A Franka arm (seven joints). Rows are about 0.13 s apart.
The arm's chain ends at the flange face. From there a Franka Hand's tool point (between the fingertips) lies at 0.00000 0.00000 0.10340 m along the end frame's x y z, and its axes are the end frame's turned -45 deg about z.
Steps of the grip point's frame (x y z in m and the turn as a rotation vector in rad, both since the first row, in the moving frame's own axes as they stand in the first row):
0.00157 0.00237 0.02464 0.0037 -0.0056 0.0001
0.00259 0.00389 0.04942 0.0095 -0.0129 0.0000
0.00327 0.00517 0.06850 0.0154 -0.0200 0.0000
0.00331 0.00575 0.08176 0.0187 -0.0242 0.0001
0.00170 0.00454 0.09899 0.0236 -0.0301 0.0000
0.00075 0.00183 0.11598 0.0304 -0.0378 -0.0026
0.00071 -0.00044 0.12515 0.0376 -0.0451 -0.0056
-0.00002 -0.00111 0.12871 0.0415 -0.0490 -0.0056
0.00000 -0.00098 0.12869 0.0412 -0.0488 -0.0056
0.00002 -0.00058 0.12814 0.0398 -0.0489 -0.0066
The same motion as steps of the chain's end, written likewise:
0.00347 0.00043 0.02464 -0.0013 -0.0066 0.0001
0.00622 0.00067 0.04943 -0.0024 -0.0158 0.0000
0.00856 0.00101 0.06853 -0.0033 -0.0250 0.0000
0.00954 0.00132 0.08181 -0.0039 -0.0303 0.0001
0.00834 0.00153 0.09907 -0.0046 -0.0380 0.0000
0.00681 0.00022 0.11610 -0.0052 -0.0482 -0.0026
0.00623 -0.00138 0.12533 -0.0053 -0.0585 -0.0056
0.00581 -0.00134 0.12892 -0.0053 -0.0640 -0.0056
0.00588 -0.00127 0.12890 -0.0054 -0.0636 -0.0056
0.00608 -0.00111 0.12835 -0.0064 -0.0627 -0.0066

